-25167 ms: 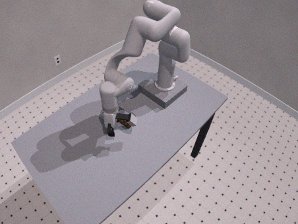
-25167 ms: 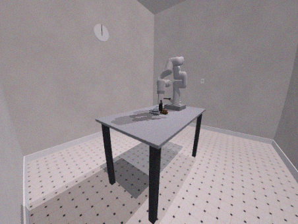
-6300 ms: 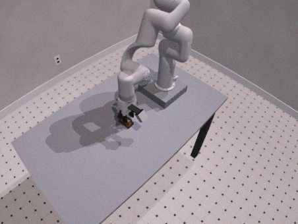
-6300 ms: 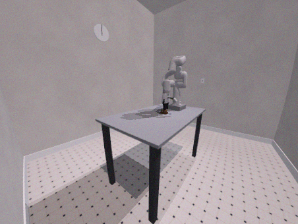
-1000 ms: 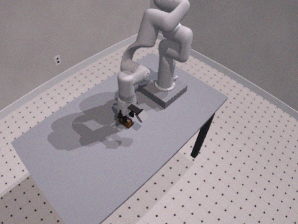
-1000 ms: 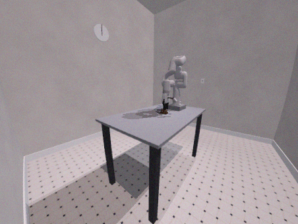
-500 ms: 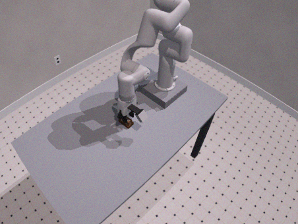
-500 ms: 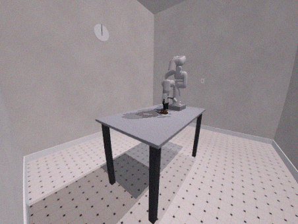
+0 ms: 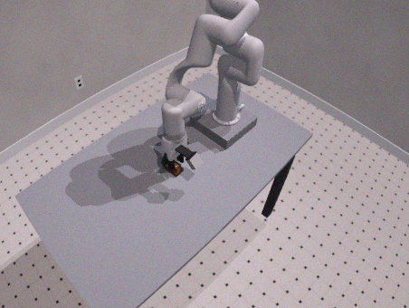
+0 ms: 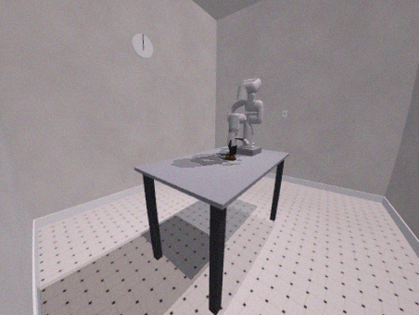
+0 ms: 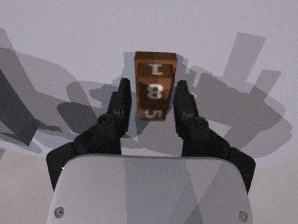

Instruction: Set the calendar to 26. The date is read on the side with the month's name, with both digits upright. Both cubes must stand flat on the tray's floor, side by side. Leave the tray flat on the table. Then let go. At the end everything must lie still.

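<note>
Now: the brown cube 30 mm below my hand. Round my hand: brown wooden tray: 20 mm to the right, 50 mm below.
</note>
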